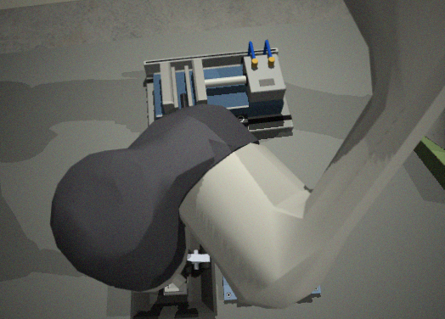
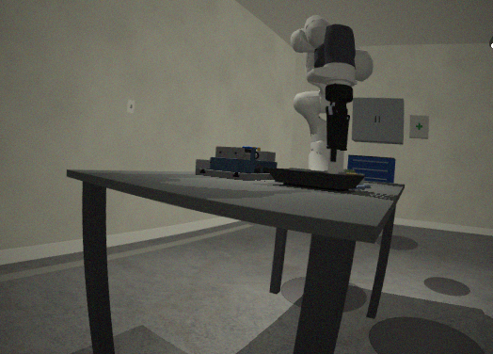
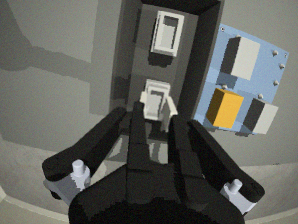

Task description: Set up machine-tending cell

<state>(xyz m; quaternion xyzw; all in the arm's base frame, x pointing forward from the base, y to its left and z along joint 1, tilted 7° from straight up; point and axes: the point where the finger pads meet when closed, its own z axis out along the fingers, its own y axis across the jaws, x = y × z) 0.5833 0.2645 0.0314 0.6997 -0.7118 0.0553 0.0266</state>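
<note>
The brass blank lies 130 mm behind my hand, 40 mm below it and 10 mm to the right of it. The rest, counted from my hand: work stop 310 mm to the right, 30 mm behind, 20 mm above; moving jaw 360 mm to the right, 60 mm behind, 10 mm above; fixed jaw 360 mm to the right, 10 mm above.
</note>
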